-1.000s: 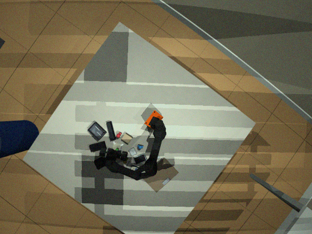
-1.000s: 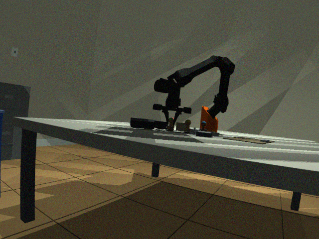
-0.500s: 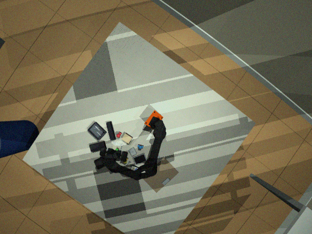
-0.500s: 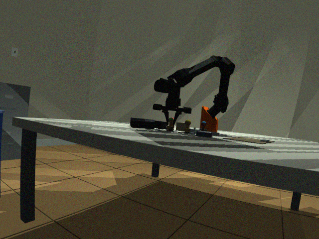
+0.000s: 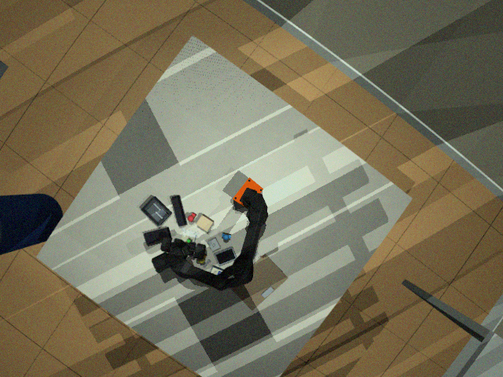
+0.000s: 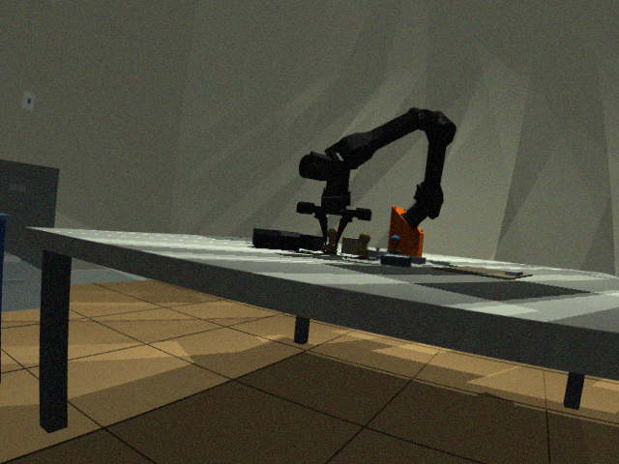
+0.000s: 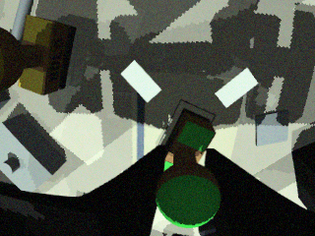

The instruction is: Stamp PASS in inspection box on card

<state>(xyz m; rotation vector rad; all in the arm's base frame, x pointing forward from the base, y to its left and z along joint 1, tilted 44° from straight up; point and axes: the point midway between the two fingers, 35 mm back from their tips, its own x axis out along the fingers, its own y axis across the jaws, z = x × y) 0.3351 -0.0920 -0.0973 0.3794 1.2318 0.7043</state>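
Now: the green-knobbed stamp right at my gripper tip. Also, from my gripper tip: red-knobbed stamp (120 mm behind, 40 mm to the right); yellow-knobbed stamp (100 mm to the left, 30 mm ahead); pale card (20 mm below, 10 mm behind).
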